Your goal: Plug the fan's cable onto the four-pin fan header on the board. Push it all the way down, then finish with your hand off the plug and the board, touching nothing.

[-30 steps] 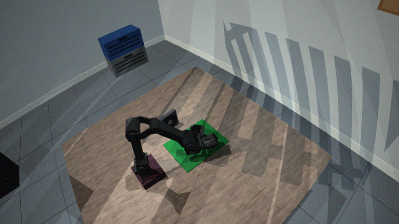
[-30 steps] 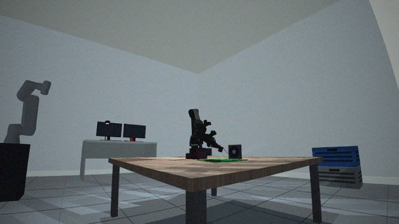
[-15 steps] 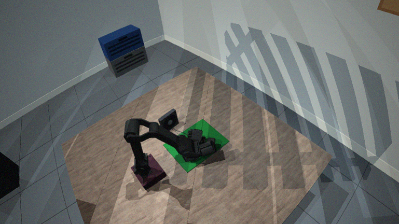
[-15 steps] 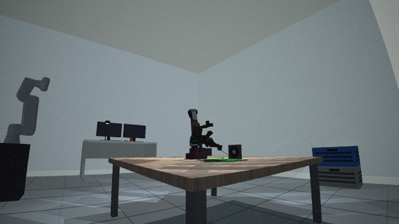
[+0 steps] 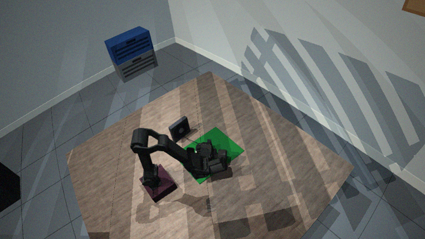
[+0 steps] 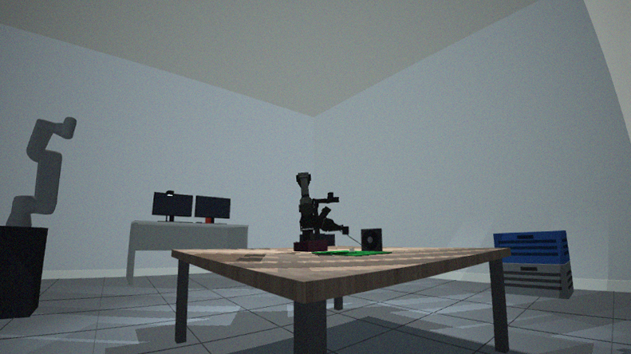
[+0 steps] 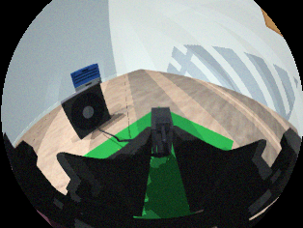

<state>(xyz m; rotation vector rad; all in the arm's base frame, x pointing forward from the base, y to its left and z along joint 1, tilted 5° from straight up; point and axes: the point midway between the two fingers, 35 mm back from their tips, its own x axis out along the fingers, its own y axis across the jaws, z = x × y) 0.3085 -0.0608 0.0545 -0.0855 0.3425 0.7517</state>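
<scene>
Now: gripper tip 10 mm short of the green board, 30 mm to the right of it and 130 mm above it. The rest, counted from my gripper tip: black fan 30 mm behind, 230 mm to the left, 60 mm below; then black plug 10 mm below.
</scene>
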